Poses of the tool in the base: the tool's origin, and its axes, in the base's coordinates. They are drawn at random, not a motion.
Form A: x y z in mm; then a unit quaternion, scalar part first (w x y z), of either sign.
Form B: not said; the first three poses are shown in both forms.
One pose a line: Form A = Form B
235 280 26 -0.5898 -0.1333 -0.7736 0.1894 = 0.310 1.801 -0.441 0.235 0.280 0.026
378 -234 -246 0.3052 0.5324 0.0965 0.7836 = 1.410 0.256 2.075 0.378 -0.234 -0.246
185 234 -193 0.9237 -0.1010 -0.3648 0.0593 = -0.207 -0.749 0.122 0.185 0.234 -0.193
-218 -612 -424 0.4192 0.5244 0.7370 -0.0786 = 1.315 1.848 -0.197 -0.218 -0.612 -0.424
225 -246 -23 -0.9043 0.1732 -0.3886 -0.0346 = -0.358 0.803 0.071 0.225 -0.246 -0.023
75 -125 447 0.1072 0.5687 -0.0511 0.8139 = 1.674 -0.150 2.396 0.075 -0.125 0.447
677 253 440 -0.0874 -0.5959 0.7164 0.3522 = 1.775 -2.133 -1.049 0.677 0.253 0.440
